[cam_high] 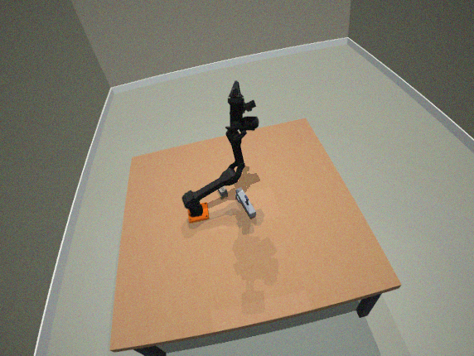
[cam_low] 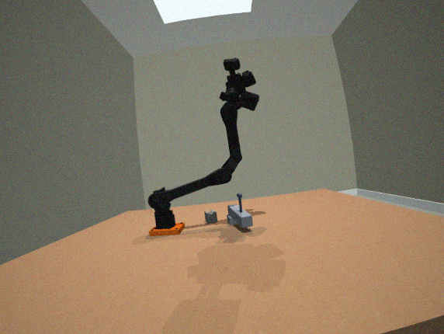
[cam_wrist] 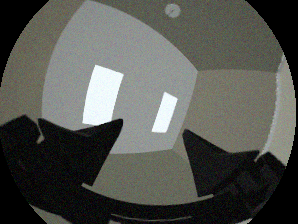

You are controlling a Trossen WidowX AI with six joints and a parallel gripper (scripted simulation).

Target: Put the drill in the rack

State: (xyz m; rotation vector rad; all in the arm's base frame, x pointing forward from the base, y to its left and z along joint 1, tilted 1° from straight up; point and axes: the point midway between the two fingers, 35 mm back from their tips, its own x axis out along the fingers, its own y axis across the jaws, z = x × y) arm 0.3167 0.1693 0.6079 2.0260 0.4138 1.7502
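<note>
My gripper tip is now 40 mm past the blue key, 220 mm to the left of it and 560 mm above it. Round my gripper tip: light grey-blue block: 60 mm behind, 180 mm to the right, 620 mm below; then rack: 180 mm behind, 50 mm to the right, 630 mm below; then drill: 60 mm behind, 160 mm to the right, 610 mm below.
</note>
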